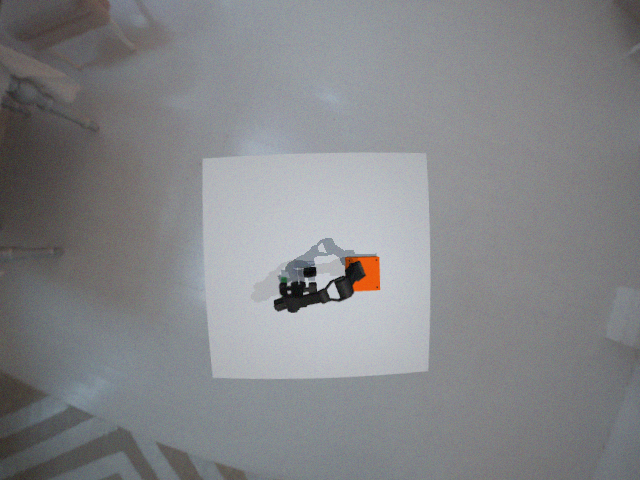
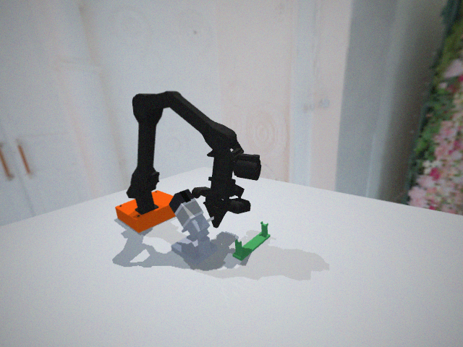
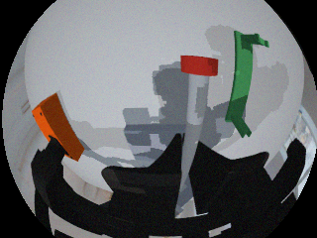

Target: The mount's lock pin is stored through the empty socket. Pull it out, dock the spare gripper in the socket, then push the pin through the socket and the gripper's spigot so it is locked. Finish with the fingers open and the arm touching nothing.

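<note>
My gripper tip is 60 mm to the left of the grey mount. From my gripper tip the other things lie so: green cradle: 90 mm ahead, 60 mm to the left, 30 mm below; then spare gripper: 70 mm to the right, 60 mm above, 30 mm behind.
</note>
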